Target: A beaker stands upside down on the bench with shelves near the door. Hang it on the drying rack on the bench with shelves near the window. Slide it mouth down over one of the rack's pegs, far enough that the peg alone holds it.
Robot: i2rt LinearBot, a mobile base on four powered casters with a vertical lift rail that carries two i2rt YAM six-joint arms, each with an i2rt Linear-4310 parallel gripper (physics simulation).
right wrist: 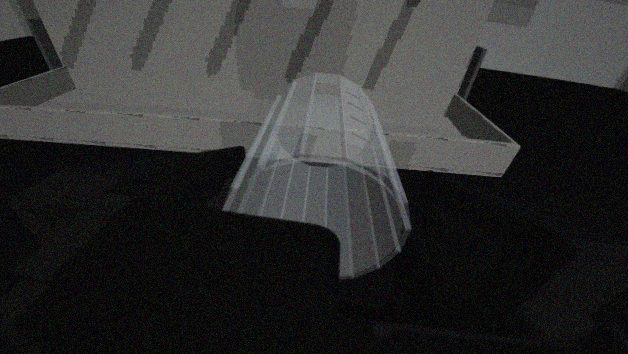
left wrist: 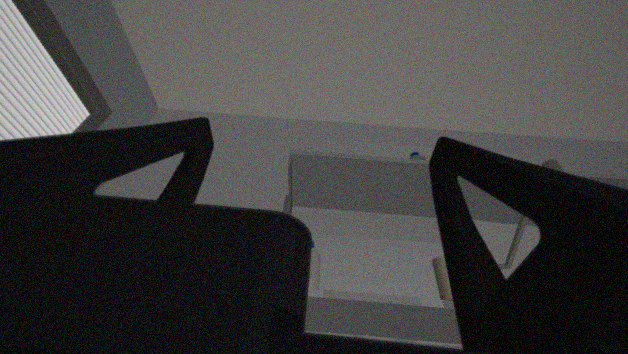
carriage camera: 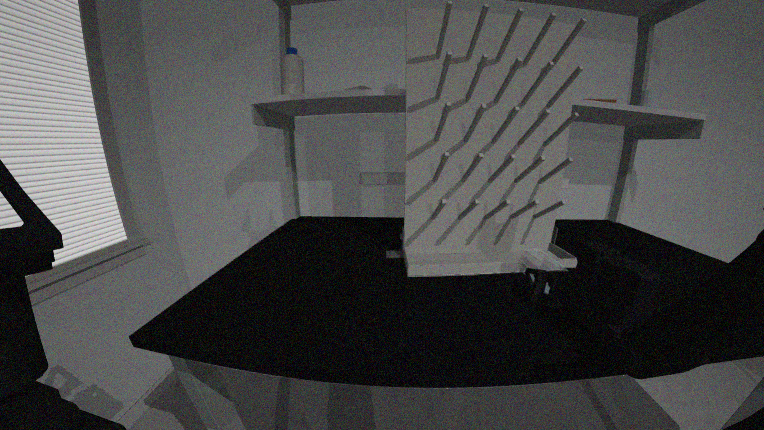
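The clear beaker (carriage camera: pixel 538 258) (right wrist: pixel 327 145) lies tilted at the right front of the drying rack (carriage camera: pixel 459 265) (right wrist: pixel 450 159). Its far end overlaps the rack's bottom tray in the picture, and it is on none of the pegs. My right gripper (carriage camera: pixel 541 273) (right wrist: pixel 333 169) is open. The beaker appears between its fingers in the right wrist view but is not gripped; the gripper's dark body hides the beaker's lower left part, and the fingers are hard to see against the black bench. My left gripper (left wrist: pixel 321 141) is open and empty, raised at the far left.
The rack's pegs stick out toward the camera above the black bench top (carriage camera: pixel 320 320). A left shelf (carriage camera: pixel 342 105) bears a blue-capped bottle (carriage camera: pixel 292 74). A right shelf (carriage camera: pixel 641 120) stands behind the rack. A window with blinds (carriage camera: pixel 48 117) is at the left.
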